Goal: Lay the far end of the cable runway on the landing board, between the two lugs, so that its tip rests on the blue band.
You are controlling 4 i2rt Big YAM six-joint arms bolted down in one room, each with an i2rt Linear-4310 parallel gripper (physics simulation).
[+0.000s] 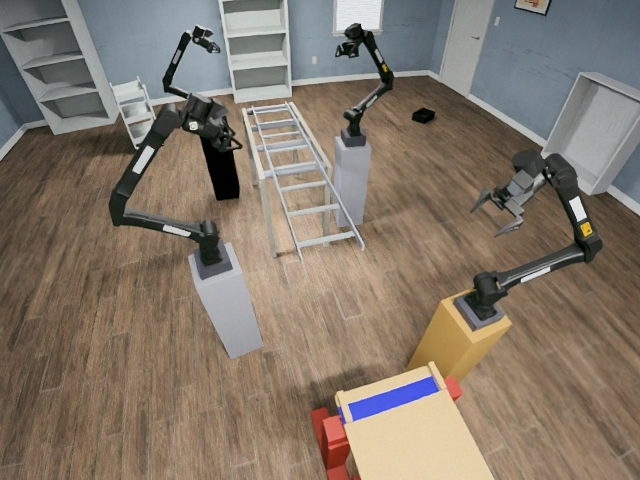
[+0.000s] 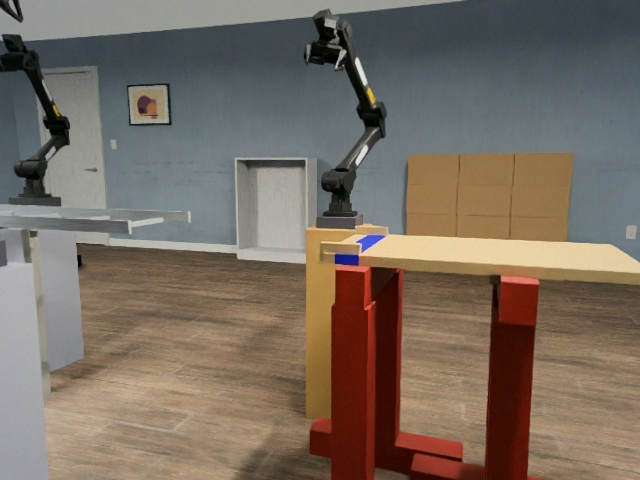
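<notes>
The ladder-like grey runway (image 1: 326, 239) (image 2: 77, 223) lies on a pale roller frame (image 1: 266, 217); its near end juts past the frame, apart from the landing board (image 1: 413, 439) (image 2: 491, 253). The blue band (image 1: 393, 398) (image 2: 346, 259) crosses the board's edge between two lugs (image 1: 436, 376) (image 1: 343, 407). The front-right gripper (image 1: 484, 223) (image 2: 323, 63) is open, raised above its yellow pedestal. The front-left gripper (image 1: 232, 146) is raised left of the runway. The back-left gripper (image 1: 214, 50) and back-right gripper (image 1: 346, 53) are raised, apart from the runway; their finger openings are unclear.
Red trestles (image 1: 336, 431) (image 2: 353, 361) carry the board. The yellow pedestal (image 1: 439, 335) (image 2: 317, 320) stands near its right lug. Grey pedestals (image 1: 227, 310) (image 1: 351, 180) flank the runway, and a black pedestal (image 1: 222, 175) stands at back left. A black tray (image 1: 423, 115) lies on the floor.
</notes>
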